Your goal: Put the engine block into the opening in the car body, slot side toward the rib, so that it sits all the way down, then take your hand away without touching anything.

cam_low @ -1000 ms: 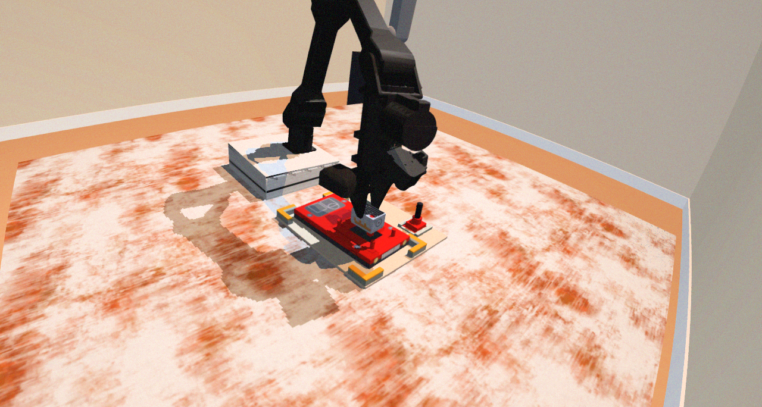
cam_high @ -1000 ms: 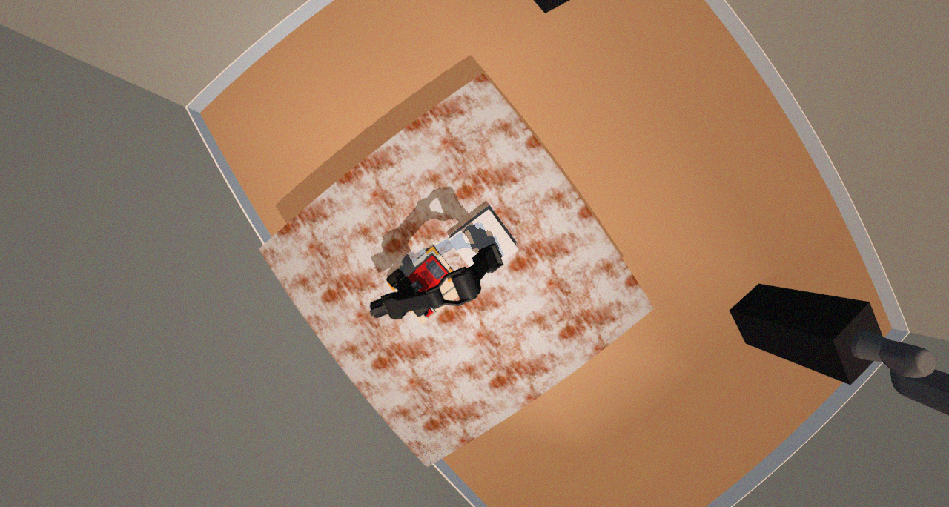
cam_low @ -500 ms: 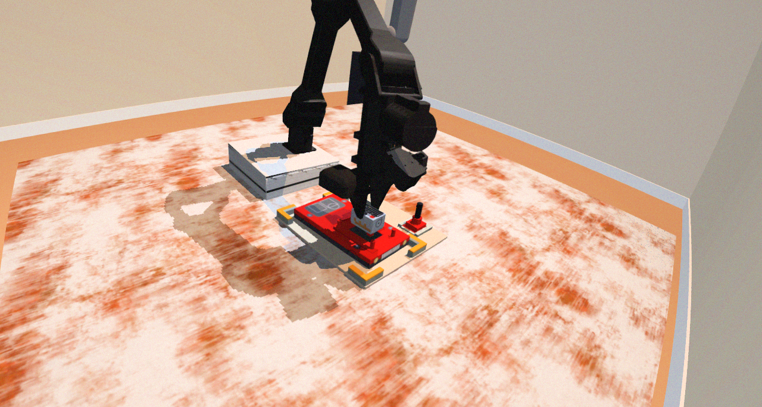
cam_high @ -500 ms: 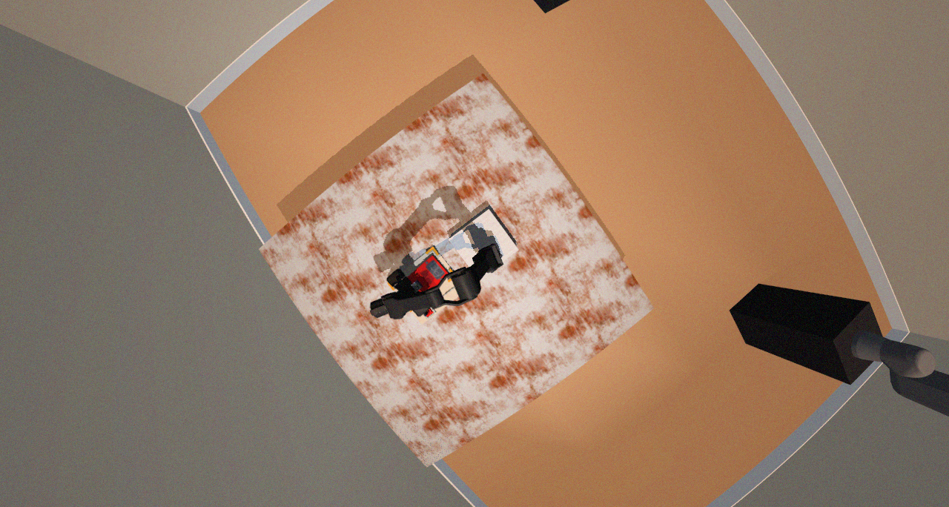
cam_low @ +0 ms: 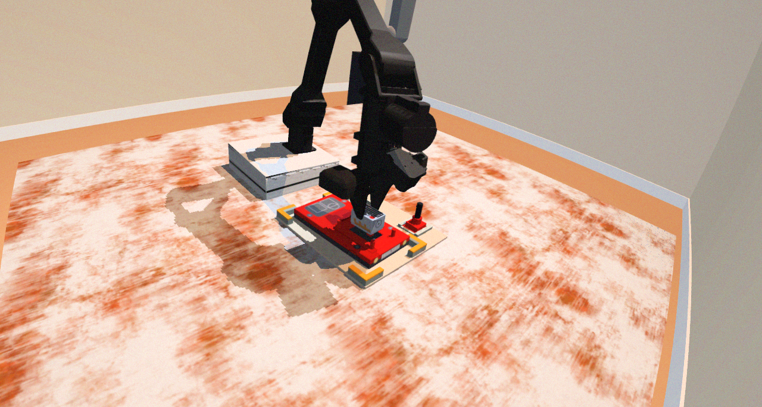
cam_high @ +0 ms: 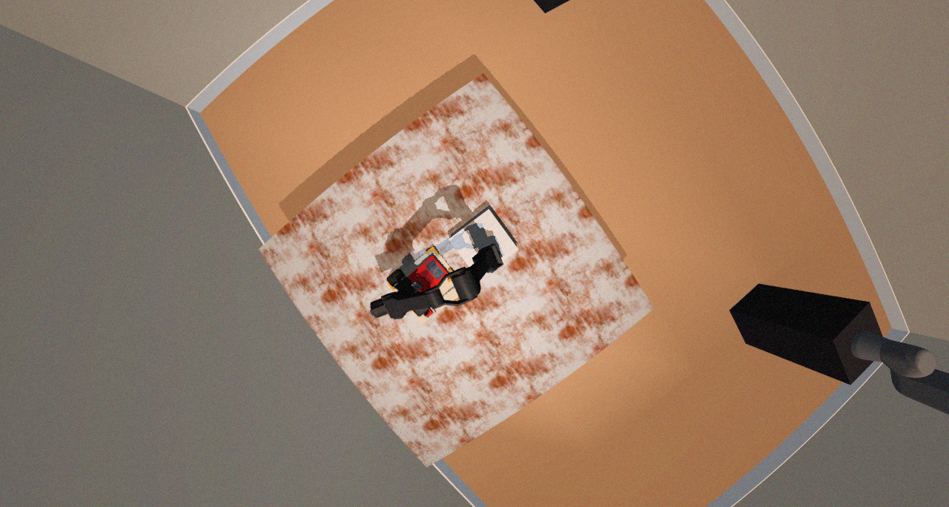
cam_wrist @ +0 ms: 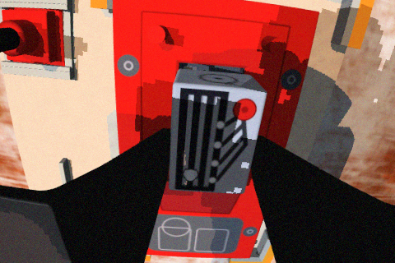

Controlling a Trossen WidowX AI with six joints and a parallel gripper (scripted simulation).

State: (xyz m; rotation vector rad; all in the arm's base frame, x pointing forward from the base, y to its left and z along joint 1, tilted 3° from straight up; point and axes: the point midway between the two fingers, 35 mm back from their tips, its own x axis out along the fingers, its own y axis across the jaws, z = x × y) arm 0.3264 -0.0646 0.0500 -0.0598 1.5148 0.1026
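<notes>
My gripper tip is now 1 cm above the engine block.
</notes>
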